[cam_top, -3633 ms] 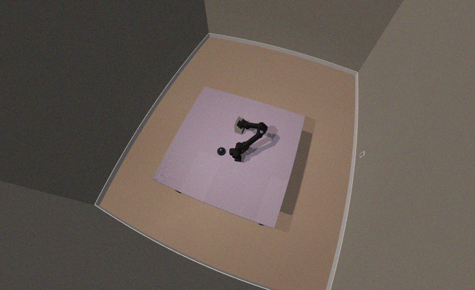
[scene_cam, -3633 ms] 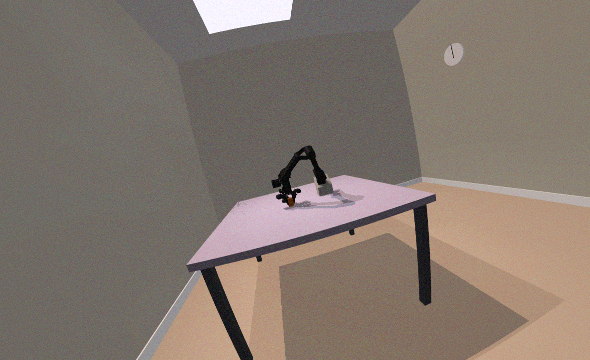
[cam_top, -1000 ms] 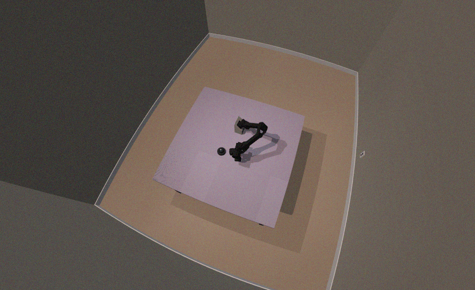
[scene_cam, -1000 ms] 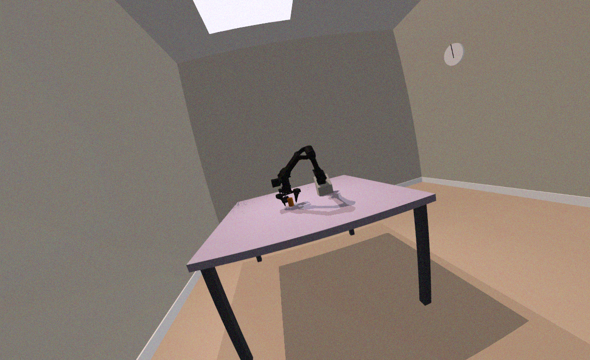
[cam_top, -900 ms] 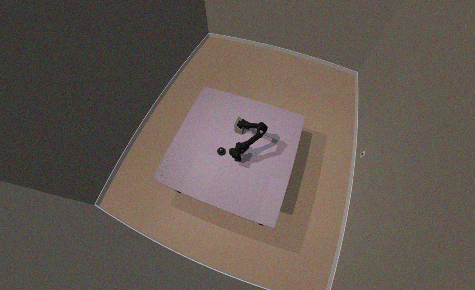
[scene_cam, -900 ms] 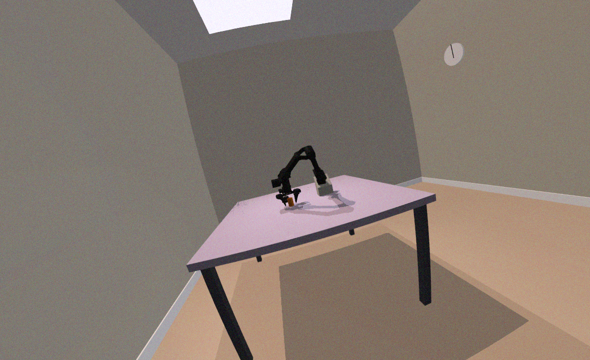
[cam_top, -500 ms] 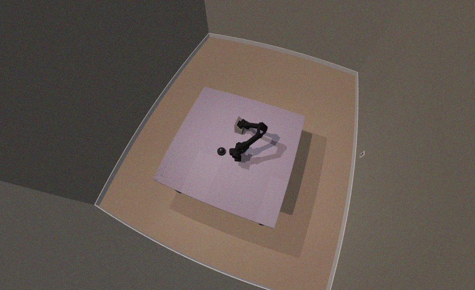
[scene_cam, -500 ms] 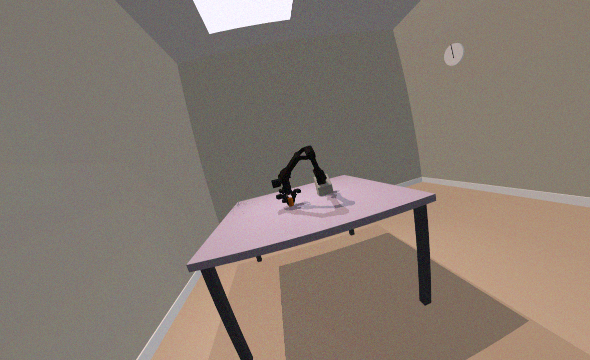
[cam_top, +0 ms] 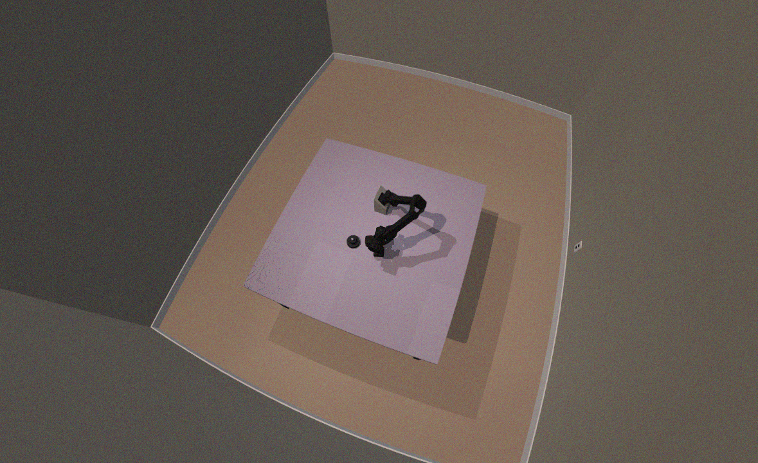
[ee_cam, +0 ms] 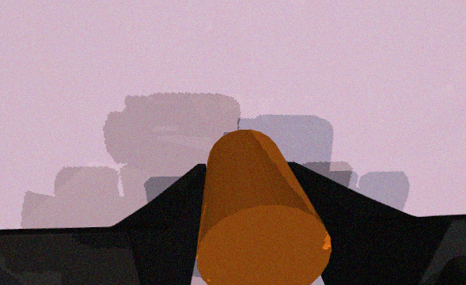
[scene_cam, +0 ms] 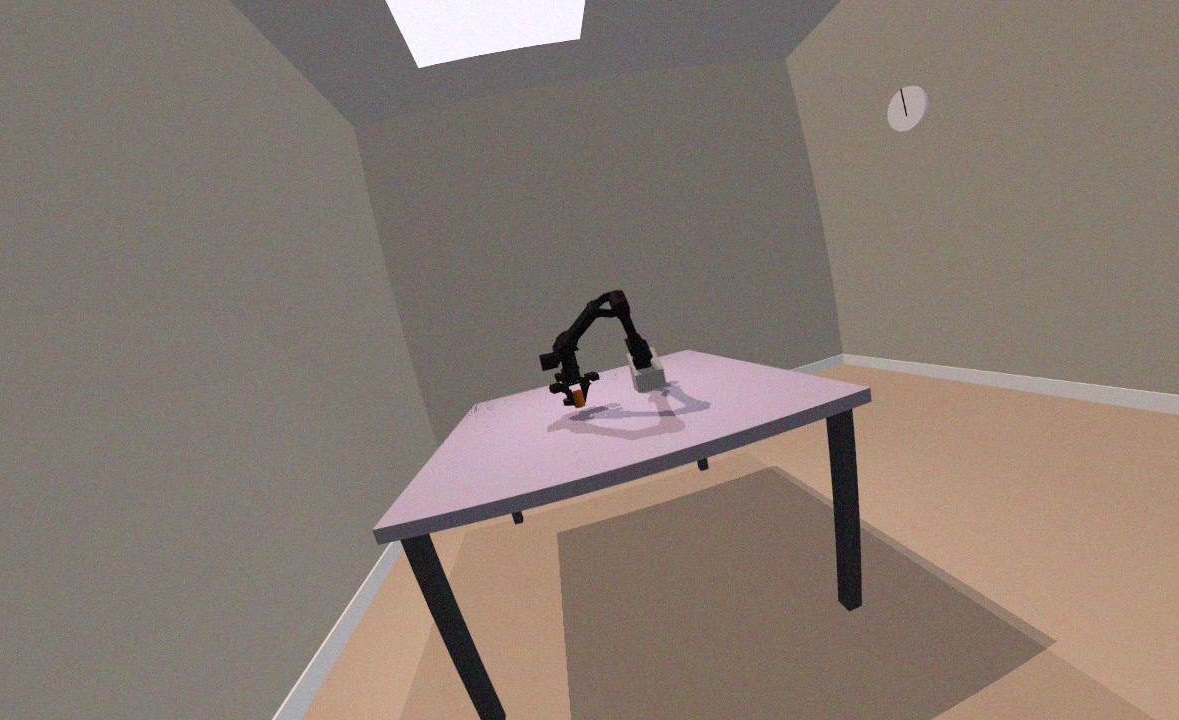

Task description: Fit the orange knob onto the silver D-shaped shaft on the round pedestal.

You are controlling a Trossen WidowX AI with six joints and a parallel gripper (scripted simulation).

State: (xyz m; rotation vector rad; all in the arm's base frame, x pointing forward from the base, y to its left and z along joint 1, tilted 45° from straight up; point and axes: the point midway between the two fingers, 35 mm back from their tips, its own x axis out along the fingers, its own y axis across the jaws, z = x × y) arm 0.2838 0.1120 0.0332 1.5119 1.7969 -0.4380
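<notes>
Now: the dark round pedestal 30 mm ahead of my gripper tip and 180 mm to the right of it. Also, from my gripper tip: orange knob (30 mm above).
</notes>
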